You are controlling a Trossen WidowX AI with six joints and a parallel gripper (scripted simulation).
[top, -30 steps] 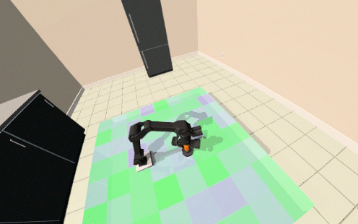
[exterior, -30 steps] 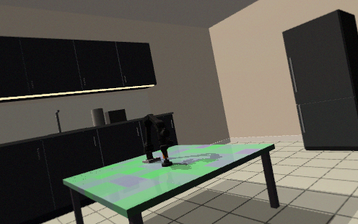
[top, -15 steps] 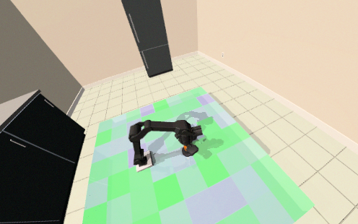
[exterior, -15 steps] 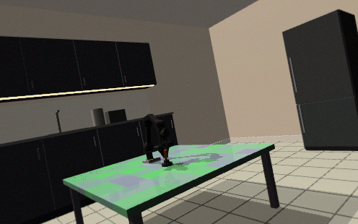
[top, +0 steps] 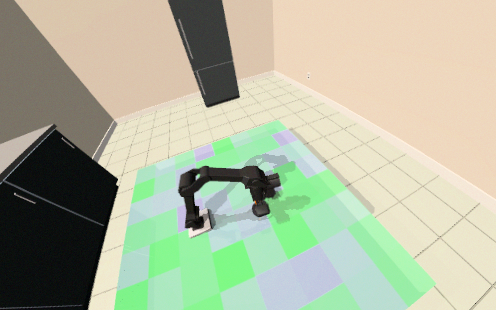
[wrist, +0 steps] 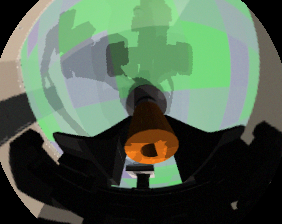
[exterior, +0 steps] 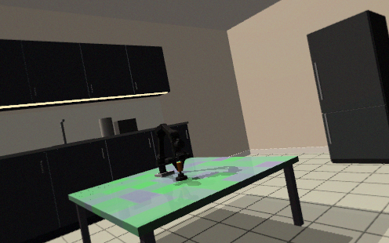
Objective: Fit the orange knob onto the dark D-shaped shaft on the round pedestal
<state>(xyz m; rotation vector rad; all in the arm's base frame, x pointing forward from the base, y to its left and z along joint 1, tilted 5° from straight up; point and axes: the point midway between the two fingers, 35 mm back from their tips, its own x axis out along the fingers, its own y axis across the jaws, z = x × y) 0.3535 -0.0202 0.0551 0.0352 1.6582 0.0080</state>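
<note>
Right now the orange knob is 20 mm above my gripper tip. The rest, counted from my gripper tip: dark round pedestal 40 mm below.
</note>
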